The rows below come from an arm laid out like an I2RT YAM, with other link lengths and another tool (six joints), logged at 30 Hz.
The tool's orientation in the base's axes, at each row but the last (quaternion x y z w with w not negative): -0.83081, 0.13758, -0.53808, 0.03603; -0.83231, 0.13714, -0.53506, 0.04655; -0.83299, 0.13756, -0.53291, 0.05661; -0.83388, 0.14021, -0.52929, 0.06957; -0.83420, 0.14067, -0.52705, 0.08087; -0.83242, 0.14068, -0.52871, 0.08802; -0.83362, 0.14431, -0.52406, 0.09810
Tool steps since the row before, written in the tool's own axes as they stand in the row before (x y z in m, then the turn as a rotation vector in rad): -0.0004, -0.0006, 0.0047, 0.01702, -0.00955, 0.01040; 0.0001, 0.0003, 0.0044, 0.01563, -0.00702, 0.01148; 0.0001, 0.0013, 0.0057, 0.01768, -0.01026, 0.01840; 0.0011, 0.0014, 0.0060, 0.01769, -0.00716, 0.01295; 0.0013, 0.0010, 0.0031, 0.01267, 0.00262, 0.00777; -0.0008, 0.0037, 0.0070, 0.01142, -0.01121, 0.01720; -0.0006, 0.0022, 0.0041, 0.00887, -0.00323, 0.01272
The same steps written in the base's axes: 0.0042, 0.0003, -0.0022, 0.01773, 0.00370, 0.01268; 0.0040, -0.0006, -0.0018, 0.01772, 0.00158, 0.01044; 0.0050, -0.0016, -0.0027, 0.02532, 0.00373, 0.01006; 0.0056, -0.0019, -0.0020, 0.01991, 0.00095, 0.01159; 0.0032, -0.0014, -0.0005, 0.01175, -0.00664, 0.00676; 0.0055, -0.0032, -0.0048, 0.02173, 0.00682, 0.00576; 0.0031, -0.0018, -0.0030, 0.01555, 0.00014, 0.00303
